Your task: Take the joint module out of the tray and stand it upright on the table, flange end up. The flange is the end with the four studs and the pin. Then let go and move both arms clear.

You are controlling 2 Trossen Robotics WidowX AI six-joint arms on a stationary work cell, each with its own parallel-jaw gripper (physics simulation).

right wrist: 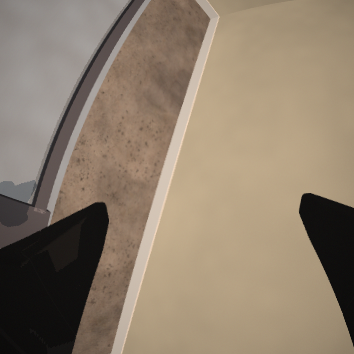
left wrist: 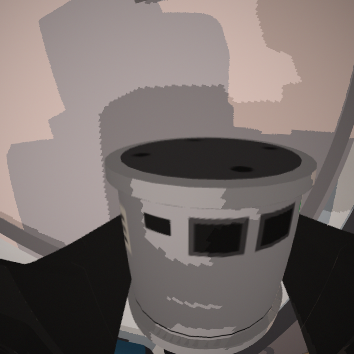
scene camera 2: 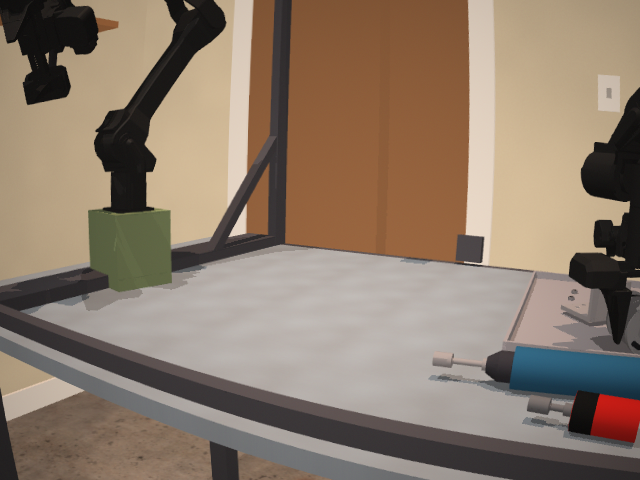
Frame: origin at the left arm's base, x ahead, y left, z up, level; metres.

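Where they show: left gripper, between the fingertips: (left wrist: pixel 201 216) (scene camera 2: pixel 637 341); right gripper, between the fingertips: (right wrist: pixel 208 208) (scene camera 2: pixel 20 73); right arm's base, origin of its link: (scene camera 2: pixel 128 210).
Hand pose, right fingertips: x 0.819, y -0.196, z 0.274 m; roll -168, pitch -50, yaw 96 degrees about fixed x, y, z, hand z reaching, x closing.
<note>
After its pixels a point has its place.
The grey joint module (scene camera 2: pixel 634 322) @[z 0.011, x 0.103, y -0.181 m] (left wrist: pixel 207 290) @[z 0.029, x 0.085, y -0.215 m] lies on its side in the tray (scene camera 2: pixel 545 304) @[z -0.030, x 0.143, y -0.415 m] (left wrist: pixel 30 55) @[z -0.031, x 0.165, y -0.284 m]. In the left wrist view its dark round end with holes is toward the top of the picture; its studs and pin do not show. My left gripper (scene camera 2: pixel 618 335) @[z -0.021, x 0.080, y -0.209 m] (left wrist: pixel 201 216) @[z -0.021, x 0.080, y -0.209 m] is down at the tray, shut on the module, with one finger against each side of its body. In scene camera 2 the module is mostly cut off by the picture edge and covered by a finger. My right gripper (scene camera 2: pixel 46 85) (right wrist: pixel 208 208) @[z 0.274, x 0.819, y -0.196 m] is open and empty, high at the upper left.
A pale angled bracket (scene camera 2: pixel 584 310) @[z -0.018, x 0.106, y -0.339 m] lies in the tray beside the left gripper. A blue tool (scene camera 2: pixel 573 370) @[z -0.004, x 0.209, y -0.080 m] (left wrist: pixel 131 347) @[z -0.021, x 0.121, y -0.091 m] lies along the tray's near side, and a red tool (scene camera 2: pixel 617 417) @[z -0.010, x 0.197, y 0.008 m] lies nearer the table's dark front rail (scene camera 2: pixel 310 413) @[z -0.015, x 0.434, y -0.007 m]. A green block (scene camera 2: pixel 139 248) @[z 0.027, x 0.746, y -0.414 m] carries the right arm.
</note>
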